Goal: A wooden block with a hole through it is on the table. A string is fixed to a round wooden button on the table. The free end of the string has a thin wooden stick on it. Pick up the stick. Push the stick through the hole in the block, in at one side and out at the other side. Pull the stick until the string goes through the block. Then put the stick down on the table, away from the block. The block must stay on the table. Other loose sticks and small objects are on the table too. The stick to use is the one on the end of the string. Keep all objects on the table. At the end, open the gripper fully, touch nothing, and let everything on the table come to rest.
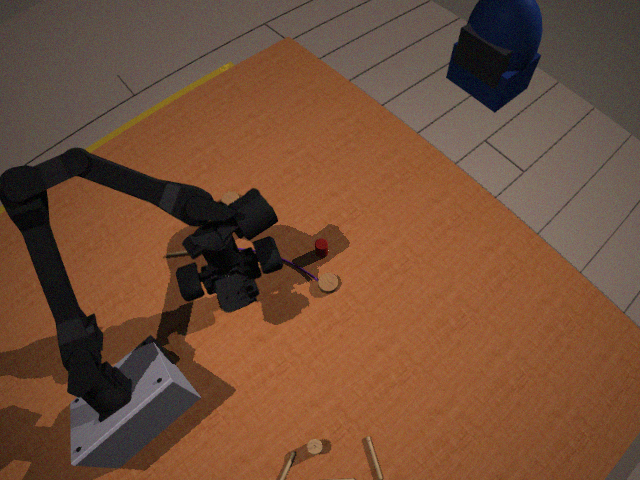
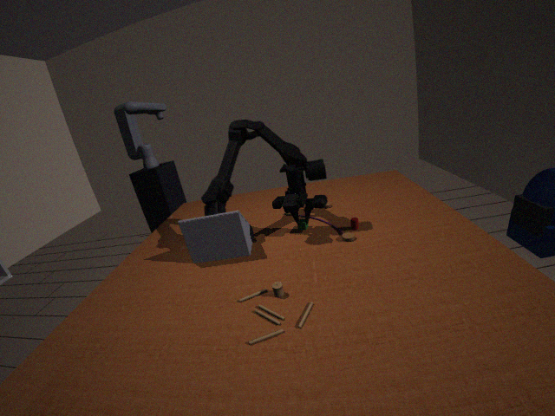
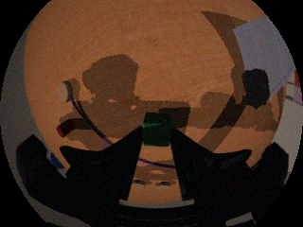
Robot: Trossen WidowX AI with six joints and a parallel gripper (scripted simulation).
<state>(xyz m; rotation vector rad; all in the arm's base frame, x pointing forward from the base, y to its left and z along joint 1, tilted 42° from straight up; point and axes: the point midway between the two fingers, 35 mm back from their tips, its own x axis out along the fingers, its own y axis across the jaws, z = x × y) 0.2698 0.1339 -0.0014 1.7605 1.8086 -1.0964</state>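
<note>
My gripper tip is now 40 mm past the thin wooden stick, 140 mm to the right of it and 30 mm above it. Also, from my gripper tip: red cylinder 180 mm ahead, 20 mm to the right, 10 mm below; green block right at my gripper tip; round wooden button 150 mm ahead, 90 mm to the right, 20 mm below.
</note>
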